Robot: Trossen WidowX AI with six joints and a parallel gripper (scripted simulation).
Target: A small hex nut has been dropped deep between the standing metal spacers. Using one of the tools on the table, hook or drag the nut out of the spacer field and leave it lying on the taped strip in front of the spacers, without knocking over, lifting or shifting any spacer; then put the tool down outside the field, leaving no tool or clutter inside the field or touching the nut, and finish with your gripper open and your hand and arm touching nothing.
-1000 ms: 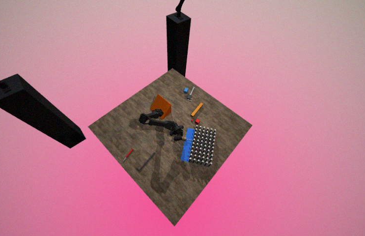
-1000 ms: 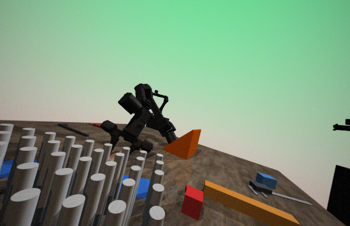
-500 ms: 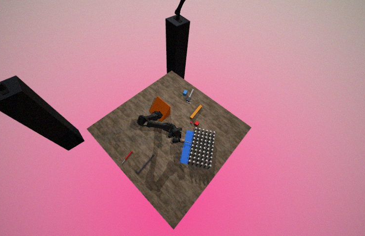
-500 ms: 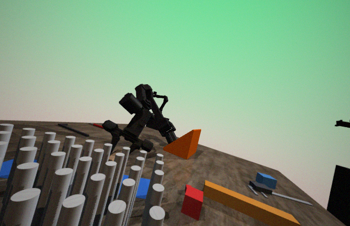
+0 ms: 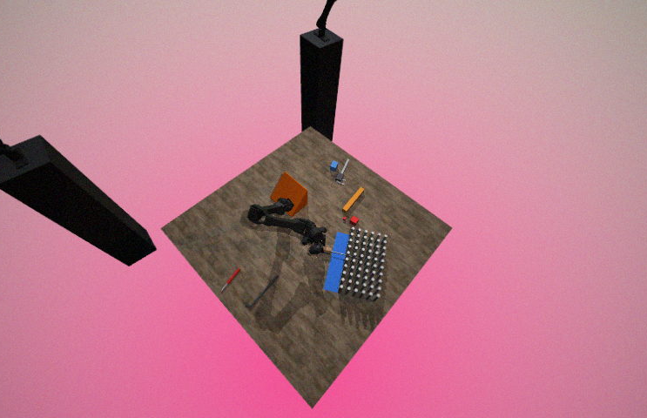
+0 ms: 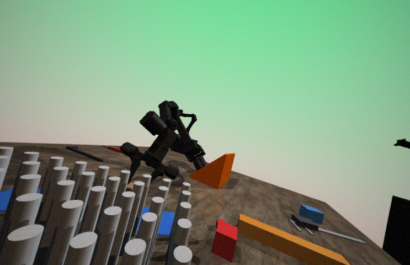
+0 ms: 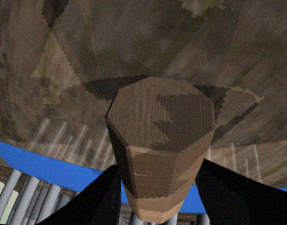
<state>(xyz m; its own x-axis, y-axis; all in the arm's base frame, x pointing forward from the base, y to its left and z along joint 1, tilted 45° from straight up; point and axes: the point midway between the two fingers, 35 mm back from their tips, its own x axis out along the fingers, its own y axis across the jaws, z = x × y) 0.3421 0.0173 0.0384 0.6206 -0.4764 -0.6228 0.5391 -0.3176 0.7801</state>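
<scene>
The blue taped strip lies 10 cm ahead of my gripper tip, 2 cm to the left of it and 2 cm below it. Also, from my gripper tip: red cube 27 cm to the left, 3 cm behind; red screwdriver 54 cm to the right, 18 cm behind, 1 cm below; orange bar 38 cm to the left, 15 cm behind.
</scene>
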